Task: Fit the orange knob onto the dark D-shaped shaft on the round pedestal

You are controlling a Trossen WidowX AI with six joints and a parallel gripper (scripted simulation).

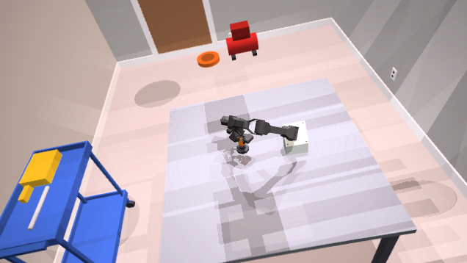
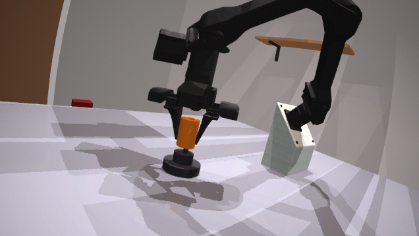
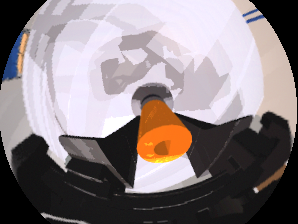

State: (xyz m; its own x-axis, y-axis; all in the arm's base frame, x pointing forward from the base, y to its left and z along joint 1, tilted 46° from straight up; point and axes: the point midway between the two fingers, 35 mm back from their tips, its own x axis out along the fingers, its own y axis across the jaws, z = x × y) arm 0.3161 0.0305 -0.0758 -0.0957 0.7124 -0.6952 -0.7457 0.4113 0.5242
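Now: gripper tip 4 cm above the dark round pedestal. Also, from my gripper tip: orange knob (2 cm above).
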